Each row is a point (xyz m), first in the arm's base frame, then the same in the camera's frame.
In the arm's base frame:
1: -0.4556 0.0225 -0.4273
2: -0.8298 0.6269 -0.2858
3: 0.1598 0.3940 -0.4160
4: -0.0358 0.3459 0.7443
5: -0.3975 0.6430 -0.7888
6: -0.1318 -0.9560 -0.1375
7: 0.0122 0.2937 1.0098
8: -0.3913 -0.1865 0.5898
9: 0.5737 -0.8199 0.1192
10: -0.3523 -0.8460 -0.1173
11: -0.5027 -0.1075 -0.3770
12: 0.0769 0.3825 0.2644
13: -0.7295 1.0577 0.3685
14: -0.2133 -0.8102 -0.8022
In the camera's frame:
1: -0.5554 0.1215 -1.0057
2: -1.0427 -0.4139 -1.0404
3: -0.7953 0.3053 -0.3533
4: -0.1873 -0.6567 -0.0505
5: -1.2619 0.1923 -0.8835
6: 0.4645 0.4452 -0.9686
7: -0.0022 -0.8114 0.0812
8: 0.1473 -0.5320 -0.6039
9: 0.5606 0.5810 -0.2240
10: 0.3553 0.2697 -1.1043
11: -0.4244 0.1070 -1.0710
12: -0.4493 -0.2480 -0.1432
13: -1.0662 -1.0148 -0.5284
14: -0.0072 0.8475 -1.2607

